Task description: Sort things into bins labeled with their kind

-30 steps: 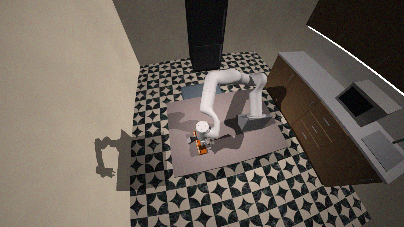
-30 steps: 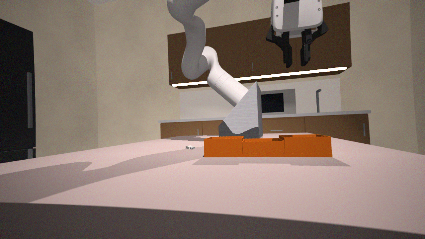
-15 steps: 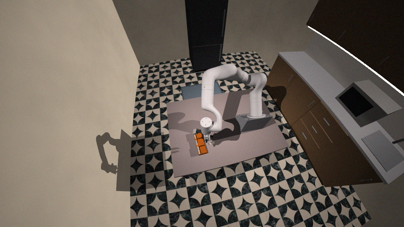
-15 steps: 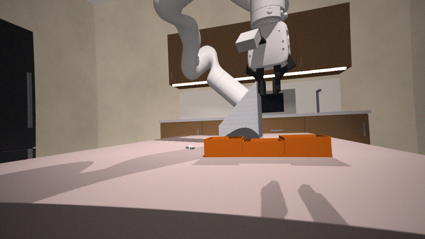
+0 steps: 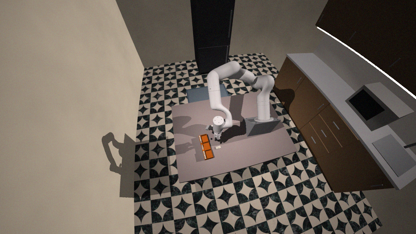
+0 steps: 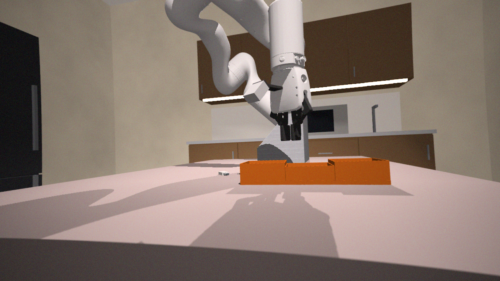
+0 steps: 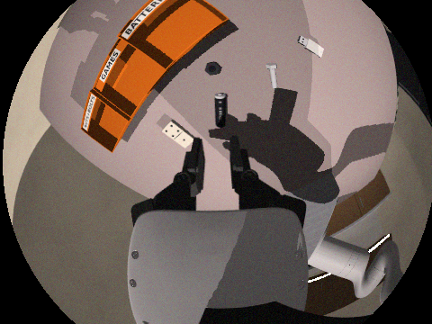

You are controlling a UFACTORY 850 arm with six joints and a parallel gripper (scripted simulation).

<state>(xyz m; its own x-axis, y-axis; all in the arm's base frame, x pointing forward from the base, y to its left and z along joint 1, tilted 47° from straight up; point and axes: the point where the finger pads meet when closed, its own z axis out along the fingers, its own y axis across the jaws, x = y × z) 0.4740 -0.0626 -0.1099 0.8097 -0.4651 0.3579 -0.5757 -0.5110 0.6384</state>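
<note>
Now: hand 100 mm above the black battery and 10 mm to the left of it. Round my hand: silver bolt (100 mm to the right, 100 mm below); black nut (100 mm below, 50 mm ahead, 40 mm to the right); white domino (100 mm below, 70 mm to the left, 10 mm ahead).
</note>
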